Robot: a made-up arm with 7 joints. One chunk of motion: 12 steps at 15 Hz.
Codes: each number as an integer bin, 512 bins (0 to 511) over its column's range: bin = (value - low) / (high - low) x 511, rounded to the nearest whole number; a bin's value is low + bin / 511 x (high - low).
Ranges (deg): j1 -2.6..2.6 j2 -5.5..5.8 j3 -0.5..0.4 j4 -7.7..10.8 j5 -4.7..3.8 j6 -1..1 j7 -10.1..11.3
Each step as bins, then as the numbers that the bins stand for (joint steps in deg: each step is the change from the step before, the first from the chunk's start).
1 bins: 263 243 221 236 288 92 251
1 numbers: 0.076 -0.126 -0.111 0.844 0.091 -0.640 0.412
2 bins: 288 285 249 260 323 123 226
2 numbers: 0.331 0.802 -0.061 1.713 0.673 -0.519 -0.635
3 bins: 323 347 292 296 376 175 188
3 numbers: 0.687 2.173 0.014 3.016 1.554 -0.315 -2.227
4 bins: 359 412 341 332 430 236 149
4 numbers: 1.053 3.611 0.101 4.320 2.453 -0.076 -3.860
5 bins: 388 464 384 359 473 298 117
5 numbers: 1.348 4.761 0.176 5.297 3.168 0.166 -5.200
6 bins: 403 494 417 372 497 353 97
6 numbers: 1.501 5.424 0.234 5.768 3.567 0.382 -6.038
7 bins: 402 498 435 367 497 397 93
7 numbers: 1.491 5.513 0.266 5.587 3.567 0.554 -6.205
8 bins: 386 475 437 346 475 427 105
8 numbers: 1.328 5.004 0.270 4.826 3.201 0.671 -5.703
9 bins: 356 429 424 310 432 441 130
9 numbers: 1.023 3.987 0.247 3.523 2.486 0.726 -4.656
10 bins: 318 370 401 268 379 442 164
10 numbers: 0.636 2.682 0.206 2.003 1.604 0.730 -3.232
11 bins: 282 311 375 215 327 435 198
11 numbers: 0.270 1.377 0.160 0.084 0.739 0.703 -1.808
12 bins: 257 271 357 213 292 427 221
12 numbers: 0.015 0.493 0.129 0.011 0.157 0.671 -0.845
